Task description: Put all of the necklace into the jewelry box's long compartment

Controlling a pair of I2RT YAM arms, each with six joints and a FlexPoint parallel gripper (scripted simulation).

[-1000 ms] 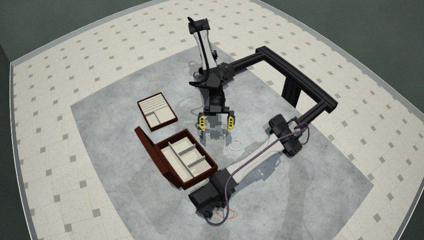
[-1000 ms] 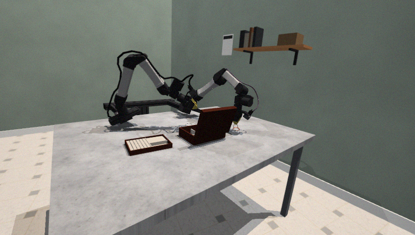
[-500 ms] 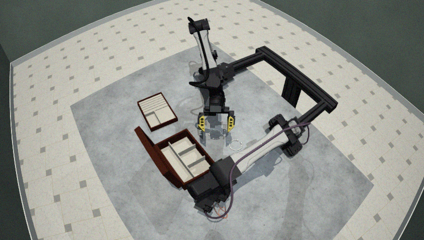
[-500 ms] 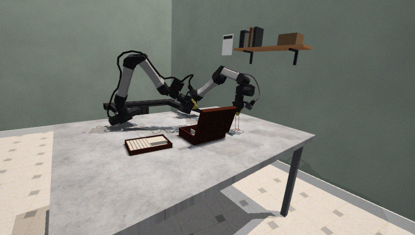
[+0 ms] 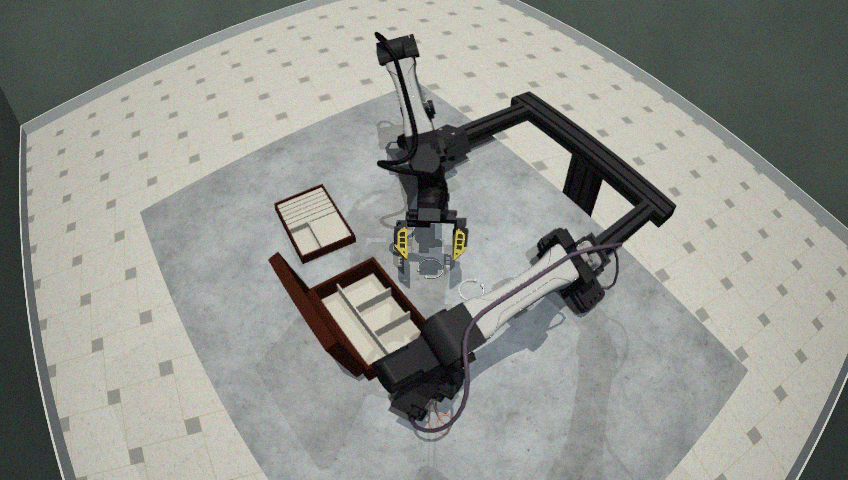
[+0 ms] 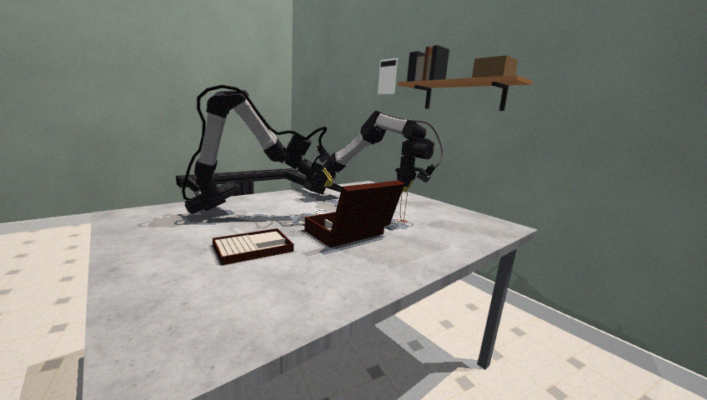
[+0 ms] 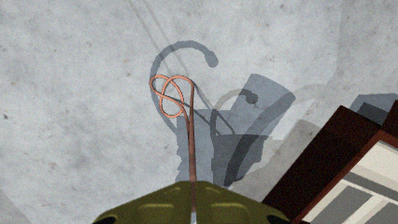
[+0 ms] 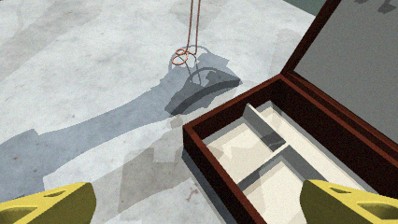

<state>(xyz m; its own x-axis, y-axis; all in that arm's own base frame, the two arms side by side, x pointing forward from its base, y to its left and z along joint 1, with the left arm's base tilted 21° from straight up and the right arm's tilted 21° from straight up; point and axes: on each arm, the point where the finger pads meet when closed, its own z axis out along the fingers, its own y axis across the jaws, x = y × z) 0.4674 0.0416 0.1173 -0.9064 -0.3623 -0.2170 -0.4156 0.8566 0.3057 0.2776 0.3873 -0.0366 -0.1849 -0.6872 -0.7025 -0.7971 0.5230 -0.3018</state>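
The jewelry box lies 27 cm to the right of my left hand, 4 cm below it and 2 cm behind it. From my left hand the other things lie so: bangle 29 cm behind, 21 cm to the right, 15 cm below.
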